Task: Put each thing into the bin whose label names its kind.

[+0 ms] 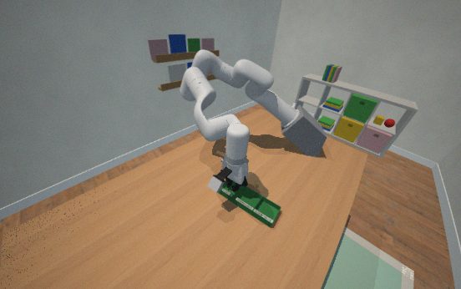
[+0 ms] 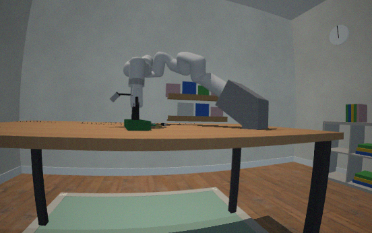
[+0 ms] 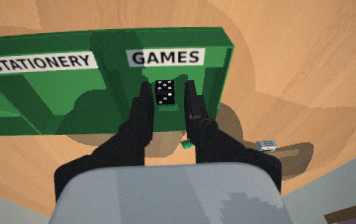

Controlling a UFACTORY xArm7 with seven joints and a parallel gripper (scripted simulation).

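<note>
Right now the black die is 20 mm below my hand. From my hand the other things lie so: yellow piece (90 mm behind, 70 mm to the left, 30 mm below); green battery (100 mm behind, 30 mm to the right, 30 mm below); black battery (160 mm behind, 60 mm to the right, 30 mm below).
</note>
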